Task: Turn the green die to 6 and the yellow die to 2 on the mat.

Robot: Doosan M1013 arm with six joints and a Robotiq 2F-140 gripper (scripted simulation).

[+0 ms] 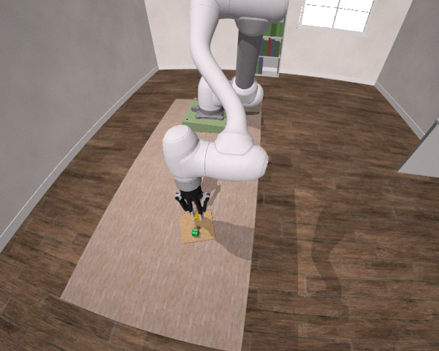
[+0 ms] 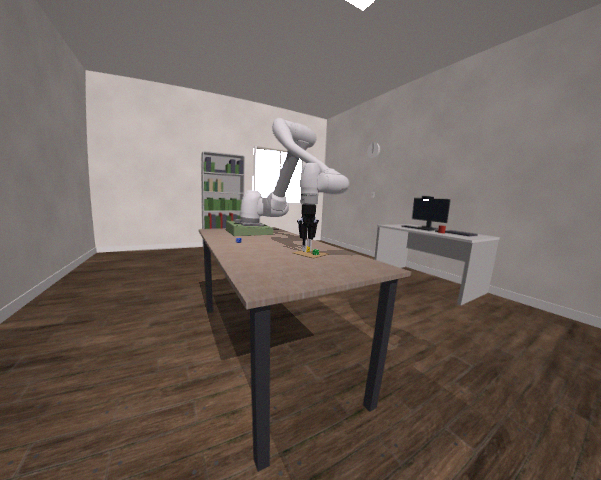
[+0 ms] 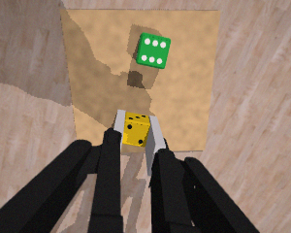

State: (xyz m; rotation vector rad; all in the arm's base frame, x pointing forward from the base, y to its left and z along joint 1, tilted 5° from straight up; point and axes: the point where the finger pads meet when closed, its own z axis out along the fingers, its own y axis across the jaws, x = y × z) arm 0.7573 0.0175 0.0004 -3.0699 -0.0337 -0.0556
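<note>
Right now my hand is 20 mm above the yellow die. The rest, counted from my hand: green die (80 mm ahead, 20 mm below); then tan mat (40 mm below, 40 mm ahead); then blue die (400 mm behind, 230 mm to the right, 30 mm below).
</note>
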